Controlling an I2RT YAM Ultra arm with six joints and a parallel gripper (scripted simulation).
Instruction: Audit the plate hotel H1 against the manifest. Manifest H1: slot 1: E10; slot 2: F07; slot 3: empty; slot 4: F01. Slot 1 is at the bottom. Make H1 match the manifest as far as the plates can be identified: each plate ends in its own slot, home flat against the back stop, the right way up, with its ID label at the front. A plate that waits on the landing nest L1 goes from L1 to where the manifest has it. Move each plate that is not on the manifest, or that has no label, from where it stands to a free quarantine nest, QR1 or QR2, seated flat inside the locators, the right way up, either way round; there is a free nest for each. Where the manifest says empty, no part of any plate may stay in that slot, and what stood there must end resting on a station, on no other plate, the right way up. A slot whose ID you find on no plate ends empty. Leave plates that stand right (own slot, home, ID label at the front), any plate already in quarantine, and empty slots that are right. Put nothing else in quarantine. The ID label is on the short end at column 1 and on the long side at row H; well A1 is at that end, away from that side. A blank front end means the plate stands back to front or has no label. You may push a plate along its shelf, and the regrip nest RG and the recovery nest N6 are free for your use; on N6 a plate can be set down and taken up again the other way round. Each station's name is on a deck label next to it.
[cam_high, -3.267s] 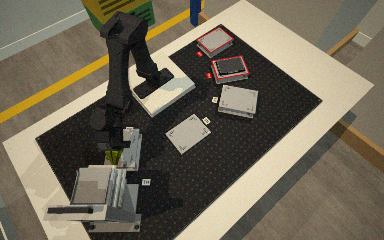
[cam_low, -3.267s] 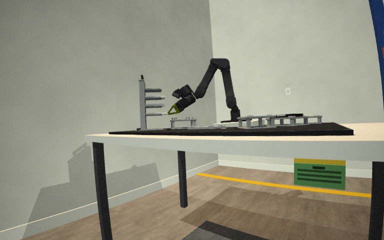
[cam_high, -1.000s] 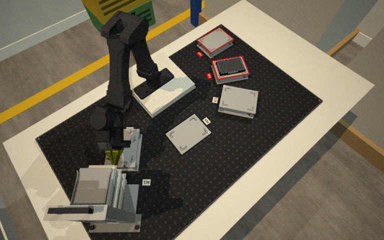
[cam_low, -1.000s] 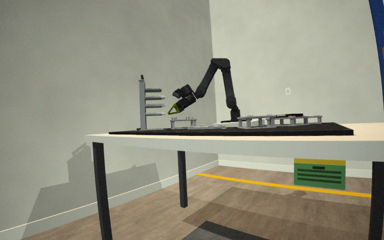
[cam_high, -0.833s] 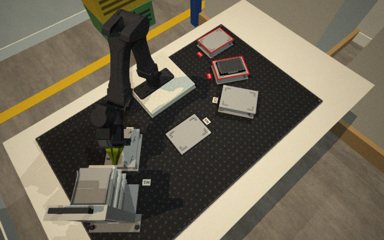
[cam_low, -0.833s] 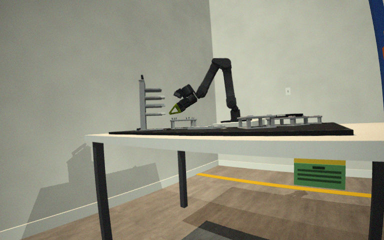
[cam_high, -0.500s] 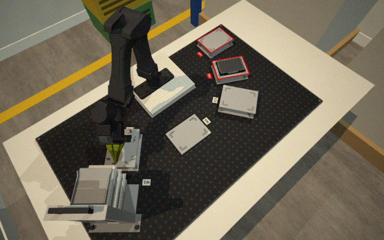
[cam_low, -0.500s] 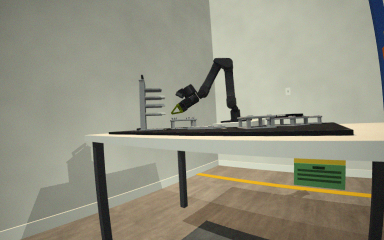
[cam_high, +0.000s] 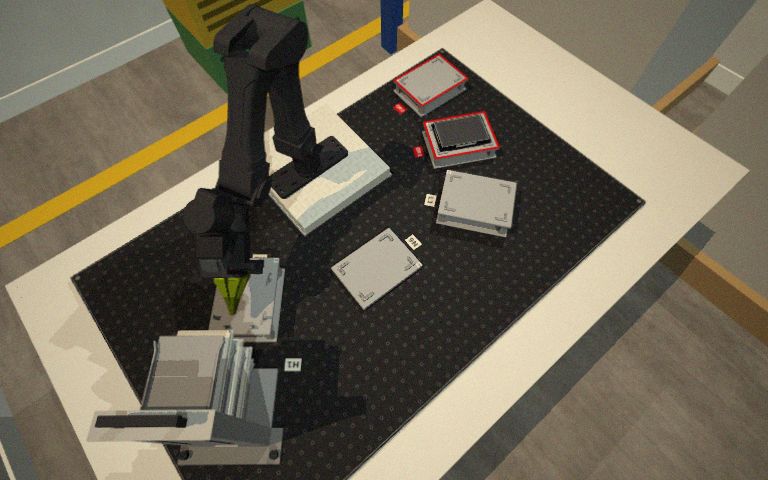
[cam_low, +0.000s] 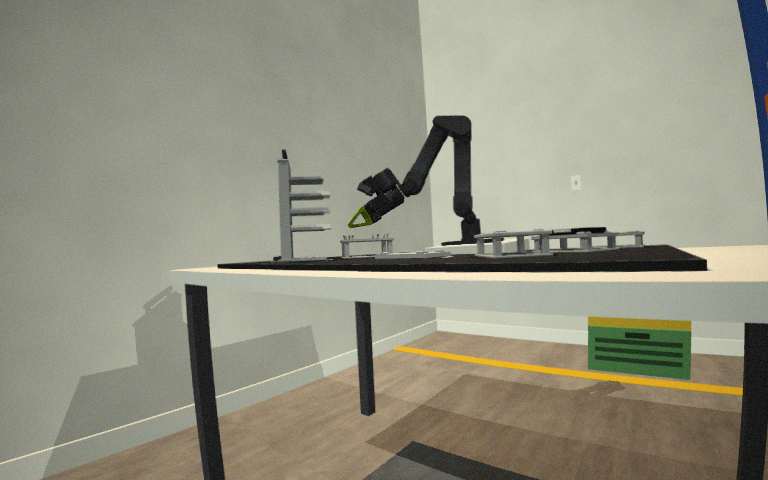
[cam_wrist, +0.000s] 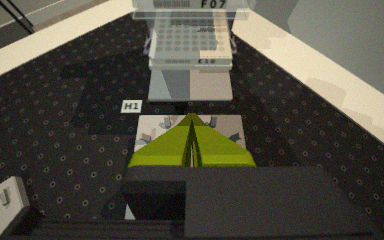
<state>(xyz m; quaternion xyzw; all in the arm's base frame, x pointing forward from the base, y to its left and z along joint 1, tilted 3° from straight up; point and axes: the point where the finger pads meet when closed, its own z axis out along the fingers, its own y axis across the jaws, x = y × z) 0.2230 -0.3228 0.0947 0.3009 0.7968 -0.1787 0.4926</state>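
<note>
My gripper is now 40 mm past the regrip nest, 30 mm to the right of it and 50 mm above it. Round my hand: H1 deck label (120 mm ahead, 20 mm to the left, 110 mm below); white well plate (100 mm ahead, 90 mm to the right); plate hotel H1 (160 mm ahead, 140 mm to the right, 50 mm above).
</note>
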